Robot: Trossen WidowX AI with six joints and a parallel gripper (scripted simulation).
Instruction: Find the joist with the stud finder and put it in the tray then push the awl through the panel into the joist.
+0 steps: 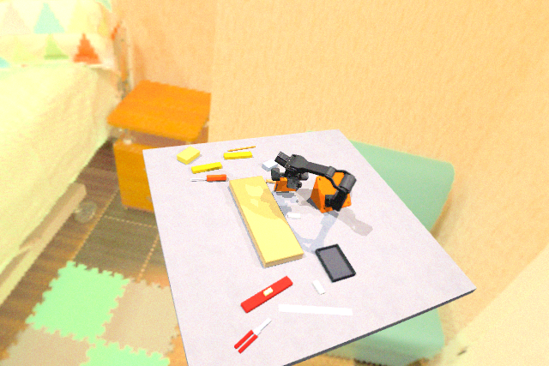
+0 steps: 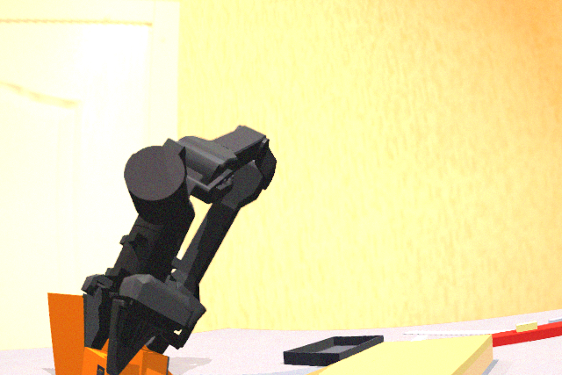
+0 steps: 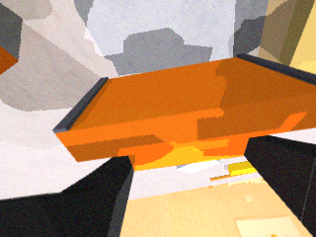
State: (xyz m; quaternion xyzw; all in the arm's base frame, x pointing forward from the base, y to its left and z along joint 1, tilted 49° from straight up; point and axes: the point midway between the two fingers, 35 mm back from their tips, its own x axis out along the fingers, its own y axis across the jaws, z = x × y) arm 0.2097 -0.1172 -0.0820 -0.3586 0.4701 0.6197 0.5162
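Right now my gripper tip is 2 cm short of the orange stud finder and 1 cm above it. From my gripper tip the other things lie so: awl 5 cm to the right, 7 cm below; red level 27 cm ahead, 57 cm to the left, 6 cm below; dark tray 8 cm behind, 49 cm to the left, 6 cm below.
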